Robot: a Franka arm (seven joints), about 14 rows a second.
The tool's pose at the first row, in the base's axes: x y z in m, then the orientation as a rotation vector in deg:
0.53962 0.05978 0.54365 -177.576 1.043 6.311
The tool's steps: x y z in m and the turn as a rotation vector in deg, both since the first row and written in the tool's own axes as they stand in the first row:
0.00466 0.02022 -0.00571 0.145 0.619 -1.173
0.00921 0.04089 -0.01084 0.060 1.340 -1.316
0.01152 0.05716 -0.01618 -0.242 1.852 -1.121
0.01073 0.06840 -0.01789 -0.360 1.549 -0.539
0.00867 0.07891 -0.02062 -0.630 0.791 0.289
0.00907 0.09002 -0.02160 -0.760 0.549 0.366
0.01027 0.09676 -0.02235 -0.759 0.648 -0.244
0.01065 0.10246 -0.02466 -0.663 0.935 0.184
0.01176 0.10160 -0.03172 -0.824 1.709 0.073
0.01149 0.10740 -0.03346 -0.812 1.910 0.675
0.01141 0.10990 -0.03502 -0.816 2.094 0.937
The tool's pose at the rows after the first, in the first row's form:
0.54441 0.03930 0.54820 -177.427 -0.747 5.308
0.54903 0.01839 0.55217 -177.541 -0.951 4.190
0.55150 0.00189 0.55668 -177.871 -0.650 3.411
0.55069 -0.00940 0.55799 -177.998 0.237 3.904
0.54869 -0.01999 0.56044 -178.256 1.486 5.118
0.54901 -0.03113 0.56095 -178.375 1.592 5.502
0.55017 -0.03791 0.56134 -178.364 0.646 5.328
0.55064 -0.04370 0.56339 -178.294 1.326 4.892
0.55226 -0.04314 0.57038 -178.486 1.169 3.689
0.55203 -0.04900 0.57190 -178.493 2.113 3.394
0.55203 -0.05157 0.57336 -178.508 2.527 3.116

